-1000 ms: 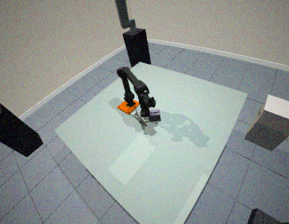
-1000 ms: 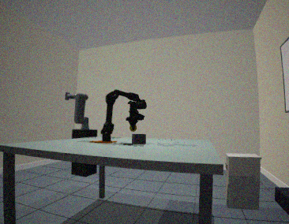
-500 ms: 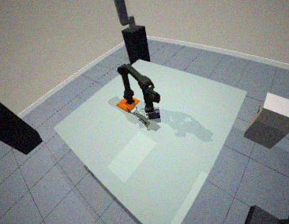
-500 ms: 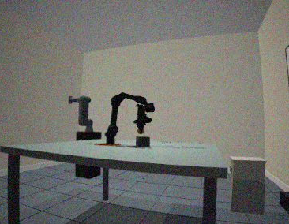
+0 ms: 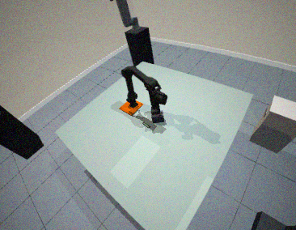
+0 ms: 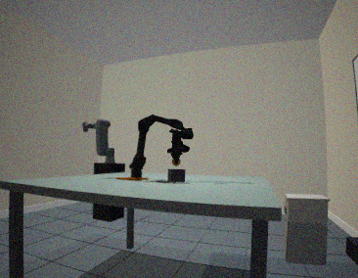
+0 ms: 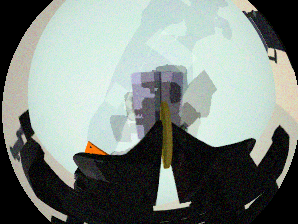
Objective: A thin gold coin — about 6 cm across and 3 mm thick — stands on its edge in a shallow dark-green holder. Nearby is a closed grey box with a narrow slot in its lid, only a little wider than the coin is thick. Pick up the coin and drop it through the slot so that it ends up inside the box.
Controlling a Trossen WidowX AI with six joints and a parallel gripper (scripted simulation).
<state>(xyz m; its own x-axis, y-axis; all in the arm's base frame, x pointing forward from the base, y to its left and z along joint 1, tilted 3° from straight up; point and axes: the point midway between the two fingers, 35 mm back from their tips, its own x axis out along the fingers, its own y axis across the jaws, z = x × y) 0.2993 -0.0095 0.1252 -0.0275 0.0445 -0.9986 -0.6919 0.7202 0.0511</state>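
The gold coin lies 20 mm above my gripper tip.
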